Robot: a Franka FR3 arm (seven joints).
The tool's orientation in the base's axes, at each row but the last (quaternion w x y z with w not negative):
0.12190, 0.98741, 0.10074, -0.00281
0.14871, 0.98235, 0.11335, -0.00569
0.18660, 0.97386, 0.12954, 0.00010
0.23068, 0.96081, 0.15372, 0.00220
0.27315, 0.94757, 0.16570, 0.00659
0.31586, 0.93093, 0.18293, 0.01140
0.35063, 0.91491, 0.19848, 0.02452
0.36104, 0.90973, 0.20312, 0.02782
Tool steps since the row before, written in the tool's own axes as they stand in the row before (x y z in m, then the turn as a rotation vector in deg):
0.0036, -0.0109, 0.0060, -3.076, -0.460, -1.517
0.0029, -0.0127, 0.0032, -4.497, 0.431, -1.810
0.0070, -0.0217, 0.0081, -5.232, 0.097, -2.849
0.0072, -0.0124, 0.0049, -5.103, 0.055, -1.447
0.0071, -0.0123, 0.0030, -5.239, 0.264, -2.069
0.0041, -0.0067, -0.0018, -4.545, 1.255, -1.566
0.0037, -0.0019, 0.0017, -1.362, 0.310, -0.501
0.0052, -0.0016, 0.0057, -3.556, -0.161, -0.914
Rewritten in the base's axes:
0.0015, 0.0096, -0.0085, -3.134, 0.193, 1.454
0.0000, 0.0115, -0.0069, -4.325, -0.864, 2.057
0.0017, 0.0183, -0.0158, -5.170, -0.372, 2.938
0.0036, 0.0105, -0.0104, -4.954, -0.919, 1.658
0.0032, 0.0105, -0.0095, -5.082, -0.808, 2.306
0.0013, 0.0074, -0.0029, -4.035, -1.587, 2.425
0.0031, 0.0016, -0.0029, -1.238, -0.411, 0.708
0.0053, -0.0006, -0.0058, -3.494, -0.690, 0.908

